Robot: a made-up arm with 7 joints.
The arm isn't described. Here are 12 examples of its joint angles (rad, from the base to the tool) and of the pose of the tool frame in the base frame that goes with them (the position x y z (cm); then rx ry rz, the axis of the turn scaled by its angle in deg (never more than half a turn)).
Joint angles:
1: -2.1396 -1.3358 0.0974 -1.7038 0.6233 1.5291 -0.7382
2: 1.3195 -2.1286 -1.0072 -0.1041 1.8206 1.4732 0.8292
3: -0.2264 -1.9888 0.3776 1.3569 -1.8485 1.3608 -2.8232
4: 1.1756 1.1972 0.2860 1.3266 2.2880 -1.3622 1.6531
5: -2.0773 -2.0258 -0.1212 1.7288 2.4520 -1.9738 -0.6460
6: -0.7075 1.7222 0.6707 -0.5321 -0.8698 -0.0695 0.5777
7: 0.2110 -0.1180 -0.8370 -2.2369 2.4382 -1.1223 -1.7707
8: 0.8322 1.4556 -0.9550 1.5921 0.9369 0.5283 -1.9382
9: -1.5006 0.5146 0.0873 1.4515 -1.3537 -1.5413 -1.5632
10: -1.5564 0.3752 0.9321 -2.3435 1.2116 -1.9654 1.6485
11: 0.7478 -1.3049 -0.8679 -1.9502 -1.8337 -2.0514 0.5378
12: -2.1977 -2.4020 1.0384 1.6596 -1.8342 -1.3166 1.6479
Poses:
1: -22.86 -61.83 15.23 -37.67 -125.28 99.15
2: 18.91 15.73 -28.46 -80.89 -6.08 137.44
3: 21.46 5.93 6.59 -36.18 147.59 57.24
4: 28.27 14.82 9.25 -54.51 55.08 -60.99
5: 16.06 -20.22 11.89 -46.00 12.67 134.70
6: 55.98 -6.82 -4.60 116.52 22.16 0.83
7: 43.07 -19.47 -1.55 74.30 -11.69 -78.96
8: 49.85 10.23 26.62 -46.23 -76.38 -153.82
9: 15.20 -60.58 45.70 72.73 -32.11 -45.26
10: 10.66 -33.04 -1.97 -98.03 64.83 3.19
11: 40.47 21.54 -1.74 -119.51 -54.58 114.67
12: 19.94 -14.13 10.92 18.39 16.09 166.40
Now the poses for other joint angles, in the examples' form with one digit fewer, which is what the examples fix.
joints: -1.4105 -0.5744 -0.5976 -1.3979 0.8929 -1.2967 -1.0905
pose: 30.3 -57.9 7.9 -53.6 -40.0 -158.0
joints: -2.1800 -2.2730 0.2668 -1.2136 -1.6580 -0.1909 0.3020
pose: -3.6 -66.4 36.8 -43.7 140.4 -53.9
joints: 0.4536 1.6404 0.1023 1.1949 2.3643 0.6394 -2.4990
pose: 54.5 6.4 -0.2 -57.6 -73.6 -91.8
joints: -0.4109 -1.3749 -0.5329 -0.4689 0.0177 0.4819 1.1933
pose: 51.0 -21.9 -19.5 -49.6 53.0 74.6
